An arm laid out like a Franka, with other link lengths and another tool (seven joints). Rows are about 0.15 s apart.
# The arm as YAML. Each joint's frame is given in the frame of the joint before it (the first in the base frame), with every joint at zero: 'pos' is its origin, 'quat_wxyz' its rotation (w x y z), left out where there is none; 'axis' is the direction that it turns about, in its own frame. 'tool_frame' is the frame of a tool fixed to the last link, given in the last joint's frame.
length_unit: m
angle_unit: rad
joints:
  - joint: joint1
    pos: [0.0, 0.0, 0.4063]
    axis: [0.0, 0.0, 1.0]
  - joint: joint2
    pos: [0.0, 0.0, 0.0]
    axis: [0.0, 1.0, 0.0]
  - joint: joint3
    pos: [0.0, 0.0, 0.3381]
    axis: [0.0, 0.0, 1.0]
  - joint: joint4
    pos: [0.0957, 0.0, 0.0]
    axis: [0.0, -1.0, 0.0]
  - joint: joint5
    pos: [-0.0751, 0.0, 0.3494]
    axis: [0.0, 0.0, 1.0]
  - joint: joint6
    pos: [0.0, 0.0, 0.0]
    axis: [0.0, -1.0, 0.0]
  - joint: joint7
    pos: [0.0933, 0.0, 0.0]
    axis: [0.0, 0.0, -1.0]
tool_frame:
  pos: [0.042, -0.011, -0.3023]
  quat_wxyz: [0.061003, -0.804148, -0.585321, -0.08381]
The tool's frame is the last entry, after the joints.
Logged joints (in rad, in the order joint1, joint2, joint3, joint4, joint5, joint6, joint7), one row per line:
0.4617 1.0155 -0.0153 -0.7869 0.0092 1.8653 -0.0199
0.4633 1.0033 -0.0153 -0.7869 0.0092 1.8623 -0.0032
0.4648 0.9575 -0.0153 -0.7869 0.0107 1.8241 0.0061
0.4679 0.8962 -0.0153 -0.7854 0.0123 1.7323 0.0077
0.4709 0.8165 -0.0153 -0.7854 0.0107 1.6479 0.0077
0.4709 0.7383 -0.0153 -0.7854 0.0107 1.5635 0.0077
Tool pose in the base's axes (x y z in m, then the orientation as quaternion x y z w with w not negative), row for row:
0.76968 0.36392 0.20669 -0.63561 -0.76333 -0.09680 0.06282
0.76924 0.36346 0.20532 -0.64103 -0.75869 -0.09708 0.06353
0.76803 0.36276 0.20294 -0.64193 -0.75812 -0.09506 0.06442
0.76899 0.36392 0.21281 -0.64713 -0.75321 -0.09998 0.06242
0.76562 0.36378 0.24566 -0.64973 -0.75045 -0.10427 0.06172
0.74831 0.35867 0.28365 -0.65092 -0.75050 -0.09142 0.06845
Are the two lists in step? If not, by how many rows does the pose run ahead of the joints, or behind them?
The pose runs 2 rows behind the joints: the pose in row i belongs to the joints in row i - 2.
